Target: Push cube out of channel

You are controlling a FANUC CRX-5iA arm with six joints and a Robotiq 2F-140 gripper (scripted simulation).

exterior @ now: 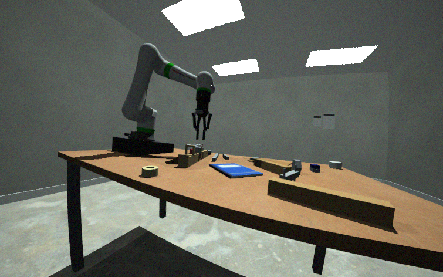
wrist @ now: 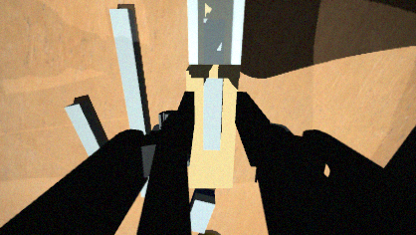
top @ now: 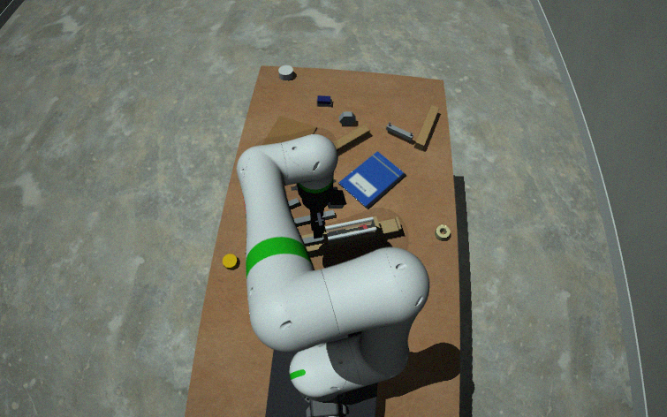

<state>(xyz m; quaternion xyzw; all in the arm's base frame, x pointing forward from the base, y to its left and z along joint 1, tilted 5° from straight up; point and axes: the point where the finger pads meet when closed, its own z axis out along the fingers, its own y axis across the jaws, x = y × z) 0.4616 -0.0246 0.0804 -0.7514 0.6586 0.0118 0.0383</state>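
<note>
Right now the thin pale grey stick is 150 mm ahead of my hand, 140 mm below it and 120 mm to the left of it. From my hand the other things lie so: short grey bar: 100 mm below; then red cube: 160 mm to the right, 90 mm below, 20 mm ahead; then wooden channel: 110 mm to the right, 100 mm below, 10 mm ahead.
</note>
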